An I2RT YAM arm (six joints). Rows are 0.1 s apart.
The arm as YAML. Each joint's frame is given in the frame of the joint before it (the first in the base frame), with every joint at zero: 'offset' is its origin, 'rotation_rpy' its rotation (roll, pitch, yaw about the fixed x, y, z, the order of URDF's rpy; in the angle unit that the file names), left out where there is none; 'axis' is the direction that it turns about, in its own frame. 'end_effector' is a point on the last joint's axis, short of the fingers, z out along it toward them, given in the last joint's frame.
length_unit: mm
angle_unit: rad
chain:
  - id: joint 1
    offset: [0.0, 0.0, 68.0]
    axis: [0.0, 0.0, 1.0]
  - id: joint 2
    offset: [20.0, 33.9, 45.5]
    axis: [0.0, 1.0, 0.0]
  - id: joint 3
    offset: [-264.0, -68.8, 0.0]
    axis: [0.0, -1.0, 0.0]
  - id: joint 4
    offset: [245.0, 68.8, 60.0]
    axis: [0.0, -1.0, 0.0]
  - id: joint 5
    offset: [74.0, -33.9, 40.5]
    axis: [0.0, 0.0, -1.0]
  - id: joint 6
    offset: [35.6, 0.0, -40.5]
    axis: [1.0, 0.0, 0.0]
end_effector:
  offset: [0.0, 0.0, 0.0]
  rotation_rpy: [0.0, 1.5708, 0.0]
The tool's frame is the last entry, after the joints.
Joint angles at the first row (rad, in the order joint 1, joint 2, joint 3, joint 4, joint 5, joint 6):
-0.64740, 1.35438, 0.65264, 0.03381, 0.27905, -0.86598
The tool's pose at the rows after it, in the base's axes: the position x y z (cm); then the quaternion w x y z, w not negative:
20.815 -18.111 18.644 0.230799 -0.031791 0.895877 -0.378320
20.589 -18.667 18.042 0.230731 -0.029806 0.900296 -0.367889
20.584 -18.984 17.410 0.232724 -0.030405 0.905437 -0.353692
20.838 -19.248 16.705 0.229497 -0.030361 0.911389 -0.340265
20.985 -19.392 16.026 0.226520 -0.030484 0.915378 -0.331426
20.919 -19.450 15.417 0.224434 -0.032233 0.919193 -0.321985
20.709 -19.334 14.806 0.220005 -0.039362 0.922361 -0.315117
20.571 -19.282 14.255 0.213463 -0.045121 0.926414 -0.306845
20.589 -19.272 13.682 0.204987 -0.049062 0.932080 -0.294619
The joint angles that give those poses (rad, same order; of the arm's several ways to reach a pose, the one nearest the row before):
-0.68555, 1.37289, 0.64570, 0.05218, 0.23857, -0.87153
-0.70998, 1.39607, 0.64299, 0.06299, 0.20834, -0.87462
-0.72248, 1.42148, 0.64265, 0.06892, 0.17790, -0.87147
-0.72537, 1.45686, 0.65005, 0.06987, 0.16315, -0.86436
-0.72676, 1.48486, 0.64968, 0.07935, 0.15477, -0.86025
-0.73155, 1.50266, 0.64340, 0.08552, 0.14069, -0.86097
-0.73477, 1.51229, 0.62874, 0.09320, 0.13011, -0.87365
-0.73768, 1.52518, 0.62175, 0.09100, 0.12214, -0.88374
-0.73786, 1.54576, 0.62426, 0.07749, 0.11524, -0.88690

